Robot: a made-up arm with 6 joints.
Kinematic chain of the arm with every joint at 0, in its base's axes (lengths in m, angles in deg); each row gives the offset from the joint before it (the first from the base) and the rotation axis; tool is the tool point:
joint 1: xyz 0 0 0.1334 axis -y
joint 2: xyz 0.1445 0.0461 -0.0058 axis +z
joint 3: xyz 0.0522 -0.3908 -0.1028 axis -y
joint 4: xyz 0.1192 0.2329 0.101 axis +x
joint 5: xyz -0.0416 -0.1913 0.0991 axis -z
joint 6: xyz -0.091 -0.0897 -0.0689 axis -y
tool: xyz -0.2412 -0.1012 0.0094
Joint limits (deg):
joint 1: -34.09..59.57
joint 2: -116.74..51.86
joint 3: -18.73..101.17
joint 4: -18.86..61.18
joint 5: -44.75..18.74
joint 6: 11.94..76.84
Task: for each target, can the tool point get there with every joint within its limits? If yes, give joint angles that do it. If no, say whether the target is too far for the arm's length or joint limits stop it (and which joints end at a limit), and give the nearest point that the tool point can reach.
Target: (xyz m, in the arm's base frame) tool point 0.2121 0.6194 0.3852
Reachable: no: joint limits stop it (at a limit: joint 1, joint 2, joint 4, joint 5, joint 6) | nearest point -0.0438 0.4201 0.3006 | short by 0.335 m
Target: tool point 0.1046 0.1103 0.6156
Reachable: no: joint limits stop it (at a limit: joint 1, joint 3, joint 4, joint 5, joint 6) | nearest point 0.2393 0.1329 0.6686 | short by 0.147 m
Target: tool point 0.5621 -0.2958 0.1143
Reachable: yes | joints 29.66 18.94 72.45 20.25 5.76 67.83
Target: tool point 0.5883 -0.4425 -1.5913
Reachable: no: too far | nearest point 0.3470 -0.1754 -0.5623 | short by 1.090 m
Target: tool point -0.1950 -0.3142 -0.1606
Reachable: yes | joints -18.12 -53.91 68.55 20.39 12.94 59.96
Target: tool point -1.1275 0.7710 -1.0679
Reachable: no: too far | nearest point -0.3763 0.3291 -0.2675 | short by 1.183 m
